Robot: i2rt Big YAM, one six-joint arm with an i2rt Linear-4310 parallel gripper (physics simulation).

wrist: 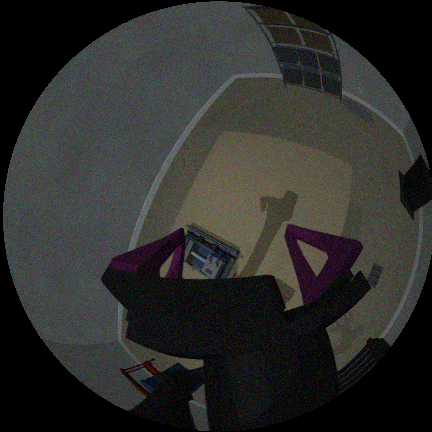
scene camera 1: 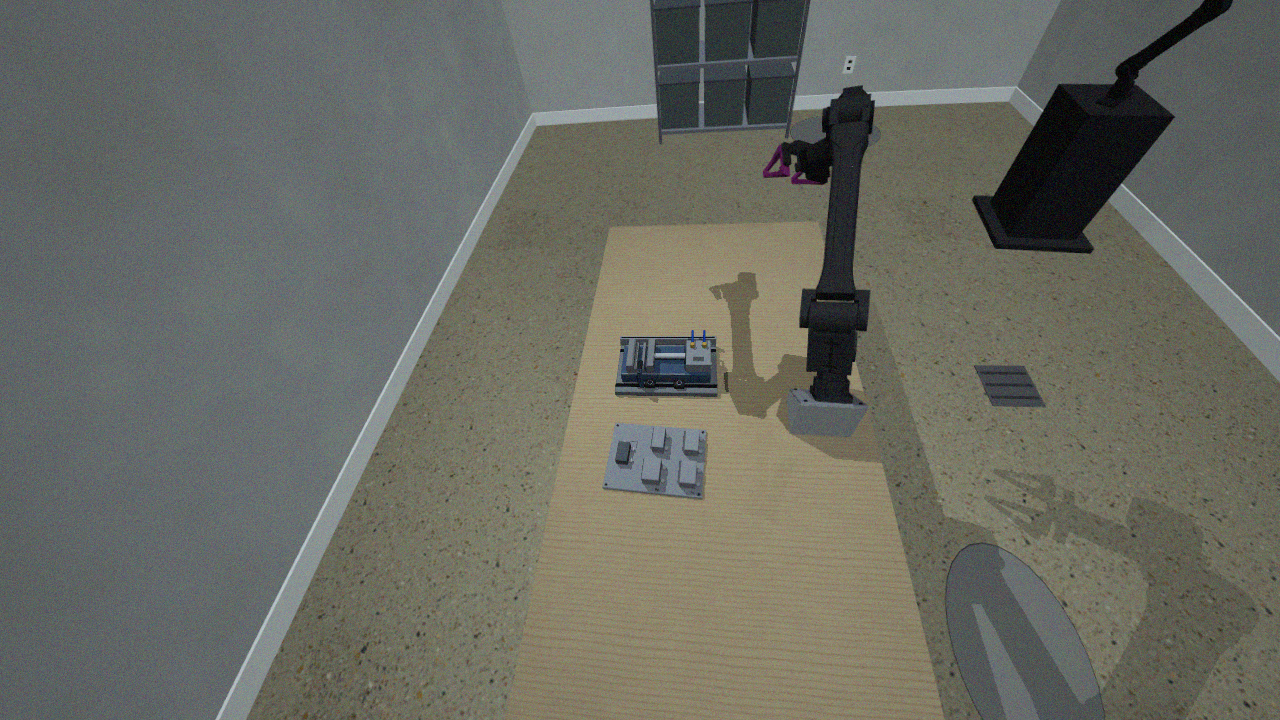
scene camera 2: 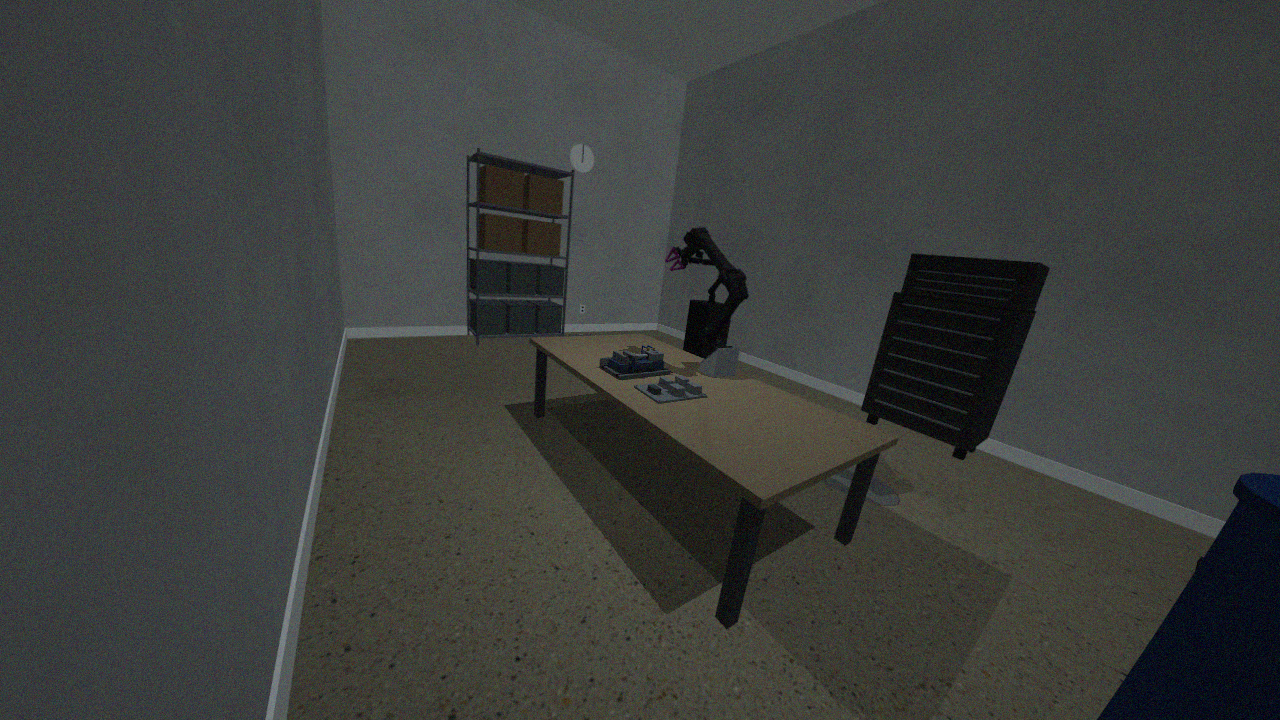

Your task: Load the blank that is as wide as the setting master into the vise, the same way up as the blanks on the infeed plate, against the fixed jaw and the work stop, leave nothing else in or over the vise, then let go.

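The vise point(scene camera 1: 665, 368) point(scene camera 2: 635, 365) point(wrist: 204, 257) stands on the table, a blue body with grey blocks on top; two blue pins rise from its right-hand block in scene camera 1. I cannot tell whether a blank lies between its jaws. The grey infeed plate point(scene camera 1: 673, 455) point(scene camera 2: 665, 397) lies beside it. It bears several light grey blanks, one being the blank point(scene camera 1: 651, 470) at front centre, and a smaller dark block point(scene camera 1: 622, 452) at its left. Their widths are too small to compare. My gripper point(scene camera 1: 778, 175) point(scene camera 2: 669, 259) point(wrist: 237, 232) is open and empty, high up and beyond the table's far end.
The arm's grey base block point(scene camera 1: 825, 418) point(scene camera 2: 718, 362) stands at the right side of the wooden table point(scene camera 1: 742, 591) point(scene camera 2: 760, 438). A shelf unit point(scene camera 1: 726, 65) stands by the far wall. A black pedestal point(scene camera 1: 1065, 165) stands on the floor to the right.
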